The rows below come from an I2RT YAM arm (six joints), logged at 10 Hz.
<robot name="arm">
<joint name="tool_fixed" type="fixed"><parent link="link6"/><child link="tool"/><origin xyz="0 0 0" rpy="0 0 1.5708"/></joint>
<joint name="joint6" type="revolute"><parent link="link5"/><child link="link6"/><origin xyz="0.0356 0 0.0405" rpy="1.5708 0 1.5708"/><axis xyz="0 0 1"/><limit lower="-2.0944" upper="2.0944"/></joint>
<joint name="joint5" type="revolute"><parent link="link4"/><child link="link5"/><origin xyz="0.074 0.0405 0.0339" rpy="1.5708 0 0"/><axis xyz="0 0 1"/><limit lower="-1.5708" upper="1.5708"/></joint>
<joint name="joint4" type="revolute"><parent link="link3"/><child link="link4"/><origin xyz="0.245 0.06 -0.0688"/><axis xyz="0 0 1"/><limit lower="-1.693" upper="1.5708"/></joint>
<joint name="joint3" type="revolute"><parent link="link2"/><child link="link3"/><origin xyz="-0.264 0 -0.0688" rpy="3.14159 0 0"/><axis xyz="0 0 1"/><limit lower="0" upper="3.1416"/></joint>
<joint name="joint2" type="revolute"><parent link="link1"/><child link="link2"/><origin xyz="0.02 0.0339 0.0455" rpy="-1.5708 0 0"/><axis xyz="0 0 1"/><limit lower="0" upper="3.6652"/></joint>
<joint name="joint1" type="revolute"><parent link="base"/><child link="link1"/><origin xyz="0 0 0.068"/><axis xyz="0 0 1"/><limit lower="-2.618" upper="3.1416"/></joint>
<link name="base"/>
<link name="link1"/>
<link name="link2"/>
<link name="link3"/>
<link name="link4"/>
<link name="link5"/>
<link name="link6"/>
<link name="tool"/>
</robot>
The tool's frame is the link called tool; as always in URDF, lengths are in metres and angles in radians.
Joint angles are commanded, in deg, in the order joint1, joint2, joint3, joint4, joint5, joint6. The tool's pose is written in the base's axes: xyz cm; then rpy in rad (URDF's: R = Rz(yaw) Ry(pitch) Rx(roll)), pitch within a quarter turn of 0, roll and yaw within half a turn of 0. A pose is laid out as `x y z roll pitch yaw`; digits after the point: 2 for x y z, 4 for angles.
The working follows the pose.
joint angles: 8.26, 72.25, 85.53, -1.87, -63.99, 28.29
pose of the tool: 24.48 6.79 49.73 1.2962 1.2451 2.5788
Where each joint sits with the arm in this pose, in the base's axes (m; each line is computed from the numbers above, not from the rounded line before):
joint1: 0.0000 0.0000 0.0680
joint2: 0.0149 0.0364 0.1135
joint3: -0.0548 -0.0432 0.3649
joint4: 0.1576 0.0571 0.4796
joint5: 0.2263 0.0329 0.5339
joint6: 0.2448 0.0679 0.4973
the tool: 0.2448 0.0679 0.4973

